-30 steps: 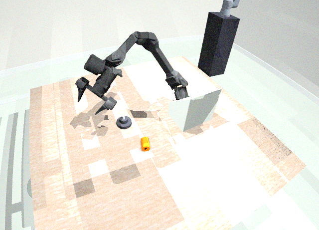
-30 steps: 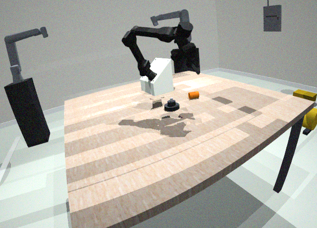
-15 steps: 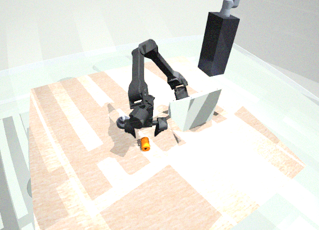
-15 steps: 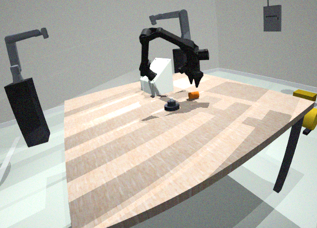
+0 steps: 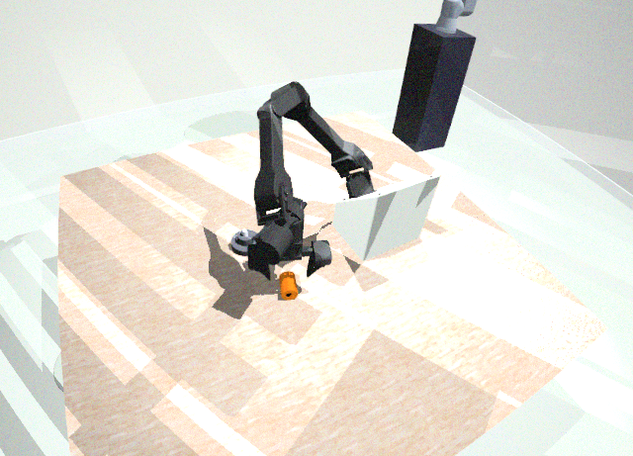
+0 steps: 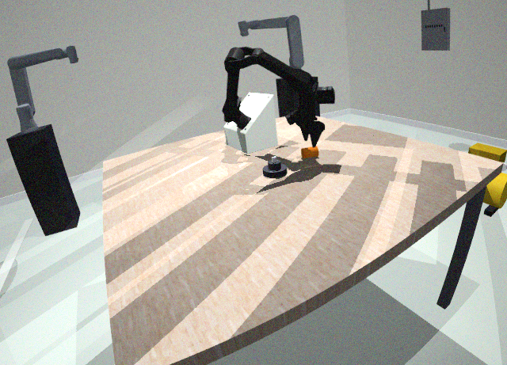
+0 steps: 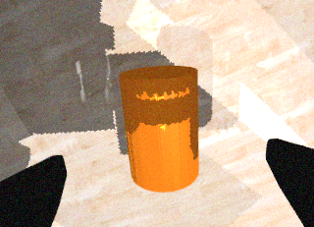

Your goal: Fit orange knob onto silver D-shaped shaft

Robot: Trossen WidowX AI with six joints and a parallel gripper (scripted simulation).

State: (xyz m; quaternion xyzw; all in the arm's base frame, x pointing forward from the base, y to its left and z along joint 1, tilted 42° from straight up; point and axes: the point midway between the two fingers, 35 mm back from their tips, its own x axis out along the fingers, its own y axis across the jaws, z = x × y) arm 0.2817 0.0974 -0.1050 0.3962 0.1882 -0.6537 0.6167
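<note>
Now: gripper tip 3 cm above the orange knob and 1 cm to the left of it. The rest, counted from my gripper tip: round pedestal (19 cm to the right, 5 cm ahead, 2 cm below).
</note>
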